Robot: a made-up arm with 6 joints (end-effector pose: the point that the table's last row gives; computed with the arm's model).
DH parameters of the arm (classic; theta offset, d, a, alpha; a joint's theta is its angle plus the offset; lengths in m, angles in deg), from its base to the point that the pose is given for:
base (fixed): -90 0.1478 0 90
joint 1: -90 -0.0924 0.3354 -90
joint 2: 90 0.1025 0.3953 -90
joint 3: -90 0.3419 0.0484 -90
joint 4: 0 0.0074 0.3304 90
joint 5: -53.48 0 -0.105 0
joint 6: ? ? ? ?
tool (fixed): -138.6 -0.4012 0 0
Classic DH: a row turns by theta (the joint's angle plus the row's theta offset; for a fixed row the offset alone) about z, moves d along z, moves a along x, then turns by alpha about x.
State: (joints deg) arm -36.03 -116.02 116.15 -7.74 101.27 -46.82
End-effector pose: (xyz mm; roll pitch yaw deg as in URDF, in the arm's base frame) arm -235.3 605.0 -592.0 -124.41 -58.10 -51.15
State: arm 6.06 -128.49 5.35 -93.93 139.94 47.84
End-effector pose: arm 430.5 -642.8 -742.4 -89.21 -43.92 -0.79
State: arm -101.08 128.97 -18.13 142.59 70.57 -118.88
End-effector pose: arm -596.4 169.4 510.6 -130.10 -9.98 -99.40
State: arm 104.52 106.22 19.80 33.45 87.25 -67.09
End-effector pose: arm 107.9 154.5 258.2 -39.32 48.21 127.09
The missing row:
joint 6: -77.92 0 -0.0788 0
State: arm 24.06 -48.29 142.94 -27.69 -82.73 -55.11
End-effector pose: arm 724.8 22.7 -717.2 -4.79 27.98 -11.71
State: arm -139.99 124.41 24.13 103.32 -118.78 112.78
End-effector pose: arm -27.4 -211.1 431.0 168.21 19.62 -116.71
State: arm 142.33 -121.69 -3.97 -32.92 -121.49 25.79
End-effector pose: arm 161.2 161.4 1206.3 86.84 -38.62 46.01
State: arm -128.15 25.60 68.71 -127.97 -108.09 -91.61
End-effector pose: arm 192.1 -441.5 -392.2 -22.62 34.15 91.33
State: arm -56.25 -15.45 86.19 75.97 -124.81 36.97
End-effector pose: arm 195.7 436.4 -296.6 94.56 32.51 91.55
